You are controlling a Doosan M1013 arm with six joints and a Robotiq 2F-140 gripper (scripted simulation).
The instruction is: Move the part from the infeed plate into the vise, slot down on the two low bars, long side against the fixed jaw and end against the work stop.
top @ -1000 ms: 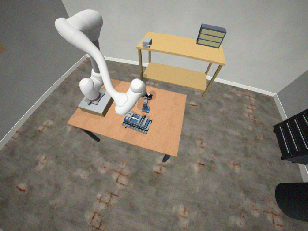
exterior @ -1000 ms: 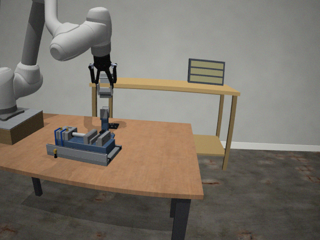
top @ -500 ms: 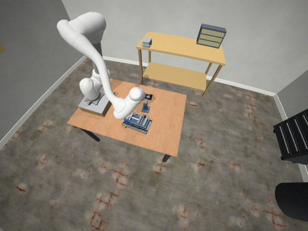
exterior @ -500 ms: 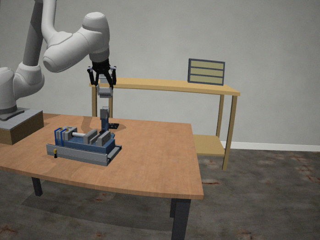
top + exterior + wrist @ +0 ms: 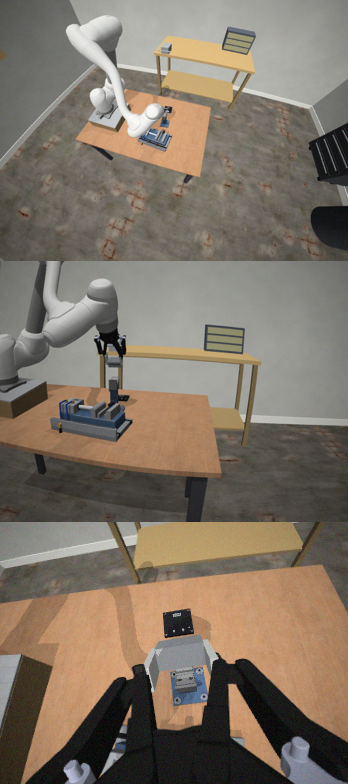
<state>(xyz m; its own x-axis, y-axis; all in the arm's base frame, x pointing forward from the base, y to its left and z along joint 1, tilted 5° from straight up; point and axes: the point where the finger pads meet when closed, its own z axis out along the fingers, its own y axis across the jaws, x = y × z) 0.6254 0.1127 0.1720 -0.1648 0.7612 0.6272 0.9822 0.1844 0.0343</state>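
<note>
The part lies 20 mm to the left of my hand and 20 mm below it. Round my hand: work stop 40 mm ahead, 140 mm to the right, 170 mm below; then V-block base 10 mm behind, 20 mm to the left, 250 mm below; then V-block post 10 mm behind, 20 mm to the left, 200 mm below.
</note>
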